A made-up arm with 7 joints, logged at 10 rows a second.
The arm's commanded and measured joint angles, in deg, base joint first. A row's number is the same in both.
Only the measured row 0 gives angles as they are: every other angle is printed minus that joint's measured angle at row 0.
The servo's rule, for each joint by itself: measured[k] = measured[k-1] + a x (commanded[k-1-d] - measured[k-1]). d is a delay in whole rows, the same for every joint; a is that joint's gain. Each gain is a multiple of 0.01, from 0.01 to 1. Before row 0 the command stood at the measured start. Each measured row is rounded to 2 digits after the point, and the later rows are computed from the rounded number. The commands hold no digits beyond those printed.
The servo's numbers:
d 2
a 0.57 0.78 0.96 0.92 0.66 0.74 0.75
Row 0, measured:
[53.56 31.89 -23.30 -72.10 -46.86 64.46 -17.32]
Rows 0 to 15, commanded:
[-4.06 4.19 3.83 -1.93 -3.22 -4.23 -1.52]
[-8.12 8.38 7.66 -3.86 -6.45 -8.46 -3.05]
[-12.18 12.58 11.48 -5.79 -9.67 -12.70 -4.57]
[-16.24 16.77 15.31 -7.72 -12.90 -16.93 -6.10]
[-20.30 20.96 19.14 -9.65 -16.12 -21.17 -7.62]
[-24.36 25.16 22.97 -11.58 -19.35 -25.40 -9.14]
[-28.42 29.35 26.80 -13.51 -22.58 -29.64 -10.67]
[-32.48 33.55 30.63 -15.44 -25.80 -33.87 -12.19]
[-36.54 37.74 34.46 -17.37 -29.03 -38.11 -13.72]
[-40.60 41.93 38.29 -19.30 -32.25 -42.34 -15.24]
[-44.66 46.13 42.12 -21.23 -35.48 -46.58 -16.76]
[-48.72 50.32 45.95 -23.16 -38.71 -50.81 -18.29]
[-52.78 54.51 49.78 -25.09 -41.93 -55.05 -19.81]
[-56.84 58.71 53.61 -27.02 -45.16 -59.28 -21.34]
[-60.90 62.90 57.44 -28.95 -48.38 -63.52 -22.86]
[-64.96 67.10 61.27 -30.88 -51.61 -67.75 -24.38]
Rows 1 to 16, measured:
[0.00 0.00 0.00 0.00 0.00 0.00 0.00]
[0.00 0.00 0.00 0.00 0.00 0.00 0.00]
[-2.31 3.27 3.68 -1.78 -2.13 -3.13 -1.14]
[-5.62 7.26 7.50 -3.69 -4.98 -7.07 -2.57]
[-9.36 11.41 11.32 -5.62 -8.08 -11.24 -4.07]
[-13.28 15.59 15.15 -7.55 -11.26 -15.45 -5.59]
[-17.28 19.78 18.98 -9.48 -14.47 -19.68 -7.11]
[-21.32 23.98 22.81 -11.41 -17.69 -23.91 -8.63]
[-25.37 28.17 26.64 -13.34 -20.92 -28.15 -10.16]
[-29.42 32.37 30.47 -15.27 -24.14 -32.38 -11.68]
[-33.48 36.56 34.30 -17.20 -27.37 -36.62 -13.21]
[-37.54 40.75 38.13 -19.13 -30.59 -40.85 -14.73]
[-41.60 44.95 41.96 -21.06 -33.82 -45.09 -16.25]
[-45.66 49.14 45.79 -22.99 -37.05 -49.32 -17.78]
[-49.72 53.33 49.62 -24.92 -40.27 -53.56 -19.30]
[-53.78 57.53 53.45 -26.85 -43.50 -57.79 -20.83]

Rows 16 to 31, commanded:
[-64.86 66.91 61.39 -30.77 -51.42 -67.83 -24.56]
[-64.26 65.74 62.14 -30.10 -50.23 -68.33 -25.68]
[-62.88 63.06 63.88 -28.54 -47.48 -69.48 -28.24]
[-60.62 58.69 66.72 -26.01 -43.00 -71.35 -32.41]
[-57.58 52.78 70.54 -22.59 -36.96 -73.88 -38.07]
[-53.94 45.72 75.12 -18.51 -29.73 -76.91 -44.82]
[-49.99 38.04 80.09 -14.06 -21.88 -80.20 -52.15]
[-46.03 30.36 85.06 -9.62 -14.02 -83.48 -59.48]
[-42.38 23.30 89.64 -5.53 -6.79 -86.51 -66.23]
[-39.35 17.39 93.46 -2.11 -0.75 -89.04 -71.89]
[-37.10 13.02 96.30 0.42 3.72 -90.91 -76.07]
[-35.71 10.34 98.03 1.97 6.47 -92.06 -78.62]
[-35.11 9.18 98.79 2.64 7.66 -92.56 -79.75]
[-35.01 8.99 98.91 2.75 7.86 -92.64 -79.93]
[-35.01 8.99 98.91 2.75 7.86 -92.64 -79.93]
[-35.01 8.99 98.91 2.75 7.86 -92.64 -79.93]
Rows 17 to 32, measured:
[-57.84 61.72 57.28 -28.78 -46.72 -62.03 -22.35]
[-61.90 65.92 61.11 -30.71 -49.95 -66.26 -23.87]
[-63.59 66.69 61.38 -30.77 -50.92 -67.42 -24.39]
[-63.97 65.95 62.11 -30.15 -50.46 -68.09 -25.36]
[-63.35 63.70 63.81 -28.67 -48.49 -69.12 -27.52]
[-61.79 59.79 66.60 -26.22 -44.87 -70.77 -31.19]
[-59.39 54.32 70.38 -22.88 -39.65 -73.07 -36.35]
[-56.28 47.61 74.93 -18.86 -33.10 -75.91 -42.70]
[-52.69 40.15 79.88 -14.44 -25.69 -79.08 -49.79]
[-48.89 32.51 84.85 -10.01 -17.99 -82.34 -57.06]
[-45.18 25.33 89.45 -5.89 -10.60 -85.43 -63.94]
[-41.86 19.14 93.30 -2.41 -4.10 -88.10 -69.90]
[-39.15 14.37 96.18 0.19 1.06 -90.18 -74.53]
[-37.19 11.23 97.96 1.83 4.63 -91.57 -77.60]
[-36.00 9.63 98.76 2.58 6.63 -92.30 -79.21]
[-35.44 9.13 98.90 2.74 7.44 -92.55 -79.75]

